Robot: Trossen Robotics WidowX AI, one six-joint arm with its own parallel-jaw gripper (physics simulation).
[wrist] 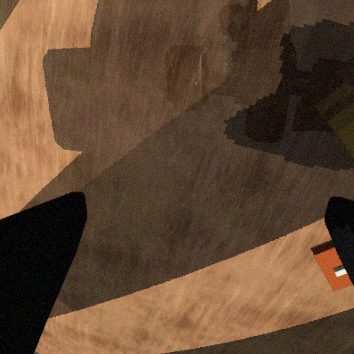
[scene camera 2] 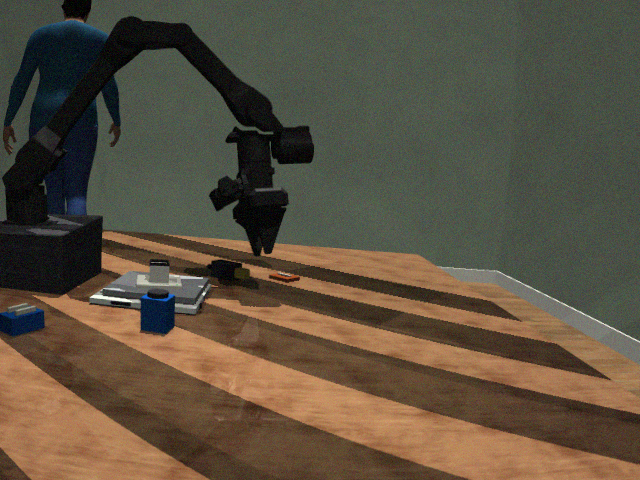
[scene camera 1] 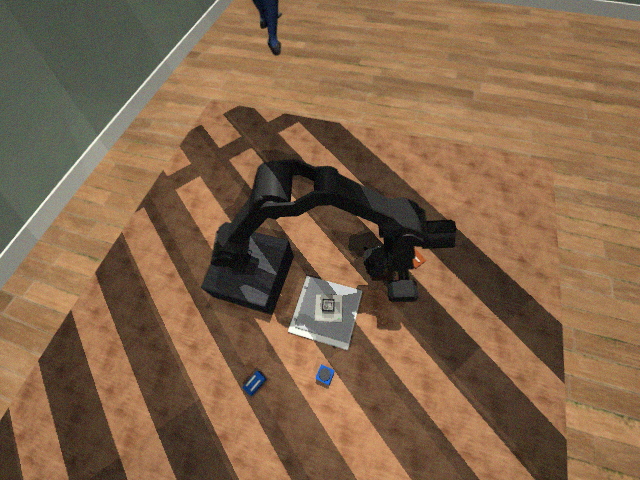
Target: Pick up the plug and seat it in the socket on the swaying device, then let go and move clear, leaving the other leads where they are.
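Note:
A black lead end with a yellow-green tip point(scene camera 2: 241, 273) point(wrist: 345, 125) lies on the table behind the device; the arm hides it in scene camera 1. Which lead end is the plug I cannot tell for certain. The device point(scene camera 1: 305, 314) point(scene camera 2: 116, 288) is a grey and white slab. Its upright grey socket point(scene camera 1: 328, 305) point(scene camera 2: 159, 272) has a dark square top. My gripper point(scene camera 2: 262, 253) point(wrist: 209, 207) points down, open and empty, above the table between the black piece and an orange piece point(scene camera 1: 419, 259) point(scene camera 2: 284, 276) point(wrist: 329, 269). The orange piece is partly behind one finger in the wrist view.
A blue block with a dark round top point(scene camera 1: 324, 375) point(scene camera 2: 157, 314) stands in front of the device. A blue block with two pale bars point(scene camera 1: 254, 383) point(scene camera 2: 21, 322) lies to its left. The arm's black base point(scene camera 1: 248, 286) point(scene camera 2: 36, 260) is beside the device. A person point(scene camera 2: 69, 77) stands behind.

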